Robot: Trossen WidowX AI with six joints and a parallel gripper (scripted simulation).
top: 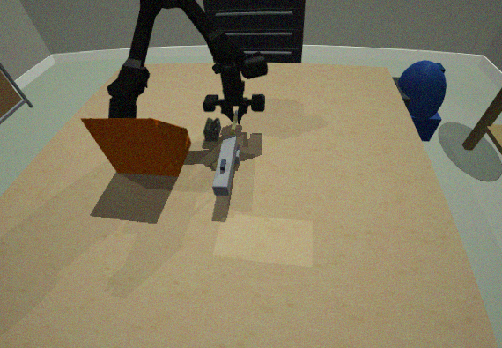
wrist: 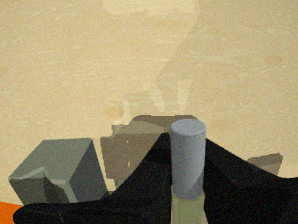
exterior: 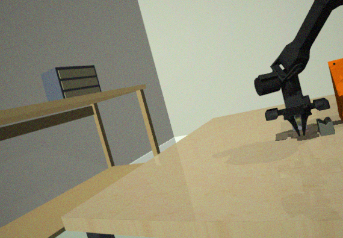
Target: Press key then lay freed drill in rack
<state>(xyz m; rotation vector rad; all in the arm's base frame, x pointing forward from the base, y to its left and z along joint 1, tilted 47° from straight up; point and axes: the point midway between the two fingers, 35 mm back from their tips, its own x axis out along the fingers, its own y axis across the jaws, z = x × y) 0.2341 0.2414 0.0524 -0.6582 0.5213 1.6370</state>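
My gripper tip is 40 mm to the left of the drill and 30 mm below it. Also, from my gripper tip: dark blue key 30 mm ahead, 230 mm to the right, 40 mm above; rack 70 mm behind, 50 mm to the right, 10 mm above; long light grey block 30 mm ahead, 200 mm to the right, 30 mm above.
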